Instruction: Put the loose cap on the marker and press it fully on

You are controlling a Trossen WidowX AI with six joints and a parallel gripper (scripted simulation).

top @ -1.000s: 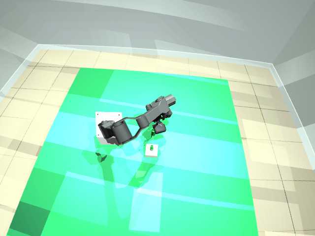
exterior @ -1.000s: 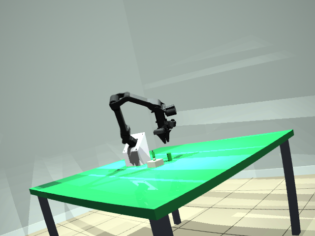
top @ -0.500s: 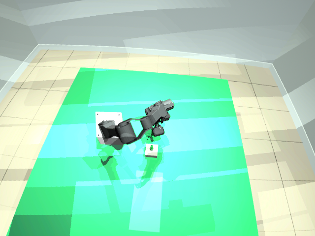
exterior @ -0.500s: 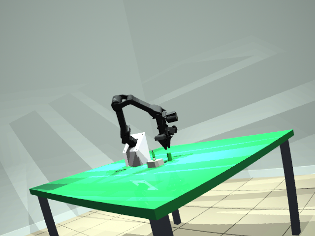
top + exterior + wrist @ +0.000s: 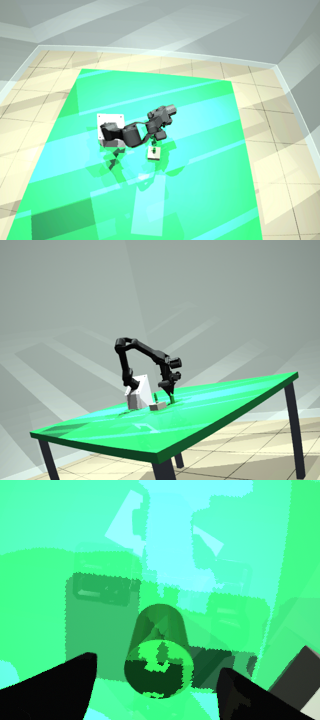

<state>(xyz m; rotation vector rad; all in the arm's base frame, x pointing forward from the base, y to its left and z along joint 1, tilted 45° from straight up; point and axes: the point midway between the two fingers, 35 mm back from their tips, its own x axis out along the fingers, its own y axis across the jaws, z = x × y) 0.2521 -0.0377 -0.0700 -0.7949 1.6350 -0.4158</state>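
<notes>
Right now the dark green cap is 30 mm below my gripper tip. The rest, counted from my gripper tip: holder block (20 mm behind, 120 mm to the right, 30 mm below).
</notes>
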